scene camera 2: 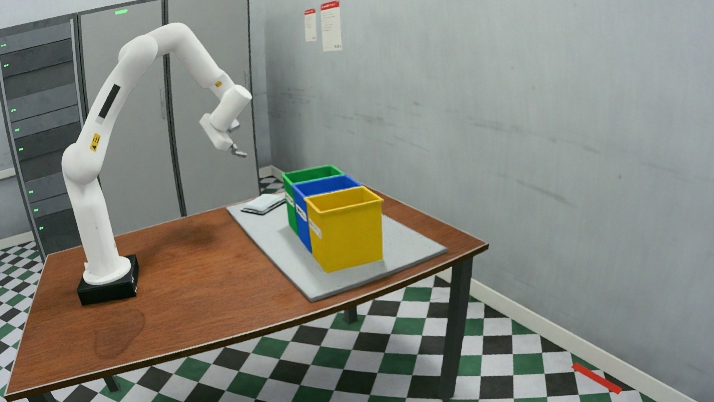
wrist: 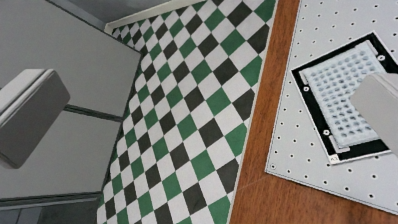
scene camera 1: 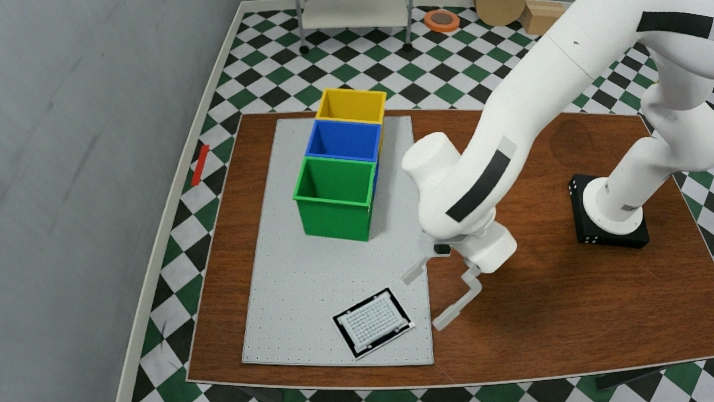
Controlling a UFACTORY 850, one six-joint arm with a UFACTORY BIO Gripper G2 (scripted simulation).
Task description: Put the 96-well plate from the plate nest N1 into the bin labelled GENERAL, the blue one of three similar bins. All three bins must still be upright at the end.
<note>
In view: a white 96-well plate [scene camera 1: 360, 321], a blue bin [scene camera 1: 351, 139], a green bin [scene camera 1: 334, 197] and a yellow bin [scene camera 2: 345, 226].
The white 96-well plate also shows in the wrist view [wrist: 333, 82]. The blue bin also shows in scene camera 2 [scene camera 2: 322, 186]. The green bin shows as well in scene camera 2 [scene camera 2: 325, 171]. The wrist view does not show the blue bin: it is out of frame. The wrist view misses the green bin: it is out of frame.
</note>
